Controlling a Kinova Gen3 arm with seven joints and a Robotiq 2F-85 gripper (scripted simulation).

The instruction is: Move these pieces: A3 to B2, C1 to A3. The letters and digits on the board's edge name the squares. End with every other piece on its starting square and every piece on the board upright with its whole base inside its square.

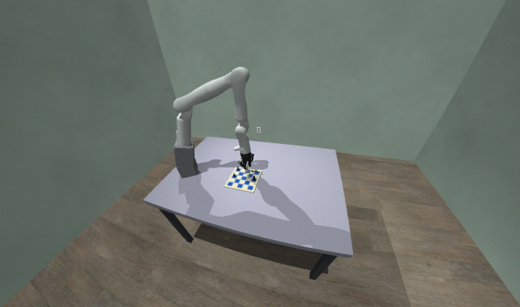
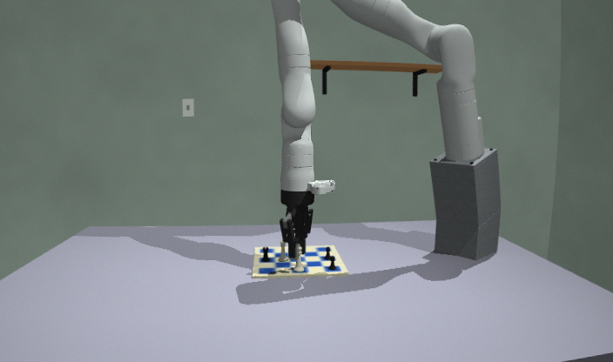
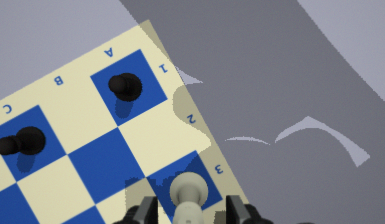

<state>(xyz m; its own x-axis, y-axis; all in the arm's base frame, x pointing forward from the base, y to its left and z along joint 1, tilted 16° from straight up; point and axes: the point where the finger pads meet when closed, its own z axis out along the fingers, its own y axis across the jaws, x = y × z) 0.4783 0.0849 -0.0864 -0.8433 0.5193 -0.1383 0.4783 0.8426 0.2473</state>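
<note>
The white king lies 2 cm below my hand. From my hand the other things lie so: black rook (8 cm to the right, 7 cm ahead, 4 cm below); then cream chessboard (8 cm to the right, 5 cm below, 1 cm behind).
</note>
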